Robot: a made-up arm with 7 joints. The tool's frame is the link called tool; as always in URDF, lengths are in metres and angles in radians.
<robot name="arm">
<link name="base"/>
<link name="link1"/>
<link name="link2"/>
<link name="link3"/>
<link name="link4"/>
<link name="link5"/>
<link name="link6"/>
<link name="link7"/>
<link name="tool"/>
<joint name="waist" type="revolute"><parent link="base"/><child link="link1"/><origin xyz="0 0 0.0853" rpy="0 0 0"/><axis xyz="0 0 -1"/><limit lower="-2.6" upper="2.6" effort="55" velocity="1.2"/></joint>
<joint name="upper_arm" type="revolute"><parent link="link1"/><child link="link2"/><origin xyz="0.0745 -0.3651 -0.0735" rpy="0 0 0"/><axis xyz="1 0 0"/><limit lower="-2.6" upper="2.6" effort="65" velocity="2.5"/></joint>
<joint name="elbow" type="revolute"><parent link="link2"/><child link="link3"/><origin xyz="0.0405 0.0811 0.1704" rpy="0 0 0"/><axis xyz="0 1 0"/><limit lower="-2.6" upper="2.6" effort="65" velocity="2.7"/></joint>
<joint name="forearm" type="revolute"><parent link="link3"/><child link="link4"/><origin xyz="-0.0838 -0.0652 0.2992" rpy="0 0 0"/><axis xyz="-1 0 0"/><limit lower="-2.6" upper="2.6" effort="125" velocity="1.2"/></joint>
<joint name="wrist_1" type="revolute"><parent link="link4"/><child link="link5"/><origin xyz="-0.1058 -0.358 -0.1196" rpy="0 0 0"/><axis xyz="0 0 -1"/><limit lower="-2.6" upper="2.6" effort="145" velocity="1"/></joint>
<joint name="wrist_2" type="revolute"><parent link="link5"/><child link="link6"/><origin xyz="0.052 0.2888 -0.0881" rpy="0 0 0"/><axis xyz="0 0 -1"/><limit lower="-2.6" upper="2.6" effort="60" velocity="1.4"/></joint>
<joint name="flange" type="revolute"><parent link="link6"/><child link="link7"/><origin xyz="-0.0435 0.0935 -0.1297" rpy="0 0 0"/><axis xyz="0 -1 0"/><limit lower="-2.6" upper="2.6" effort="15" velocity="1.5"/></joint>
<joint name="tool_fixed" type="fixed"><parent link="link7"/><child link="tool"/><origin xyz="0.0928 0.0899 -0.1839" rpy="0 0 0"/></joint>
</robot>
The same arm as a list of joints. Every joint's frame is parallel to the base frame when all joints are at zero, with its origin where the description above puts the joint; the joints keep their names.
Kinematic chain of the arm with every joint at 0, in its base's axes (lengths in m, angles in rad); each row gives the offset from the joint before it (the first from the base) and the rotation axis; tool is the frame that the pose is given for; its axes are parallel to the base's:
waist: xyz 0 0 0.0853 axis -z
upper_arm: xyz 0.0745 -0.3651 -0.0735 axis +x
elbow: xyz 0.0405 0.0811 0.1704 axis +y
forearm: xyz -0.0838 -0.0652 0.2992 axis -x
wrist_1: xyz -0.1058 -0.358 -0.1196 axis -z
wrist_2: xyz 0.052 0.2888 -0.0881 axis -z
flange: xyz -0.0435 0.0935 -0.1297 axis -y
tool: xyz 0.0928 0.0899 -0.1839
Joint limits (rad, base to tool): -2.6..2.6 -2.6..2.6 -2.6..2.6 -2.6..2.6 -2.6..2.6 -2.6..2.6 -2.6..2.6

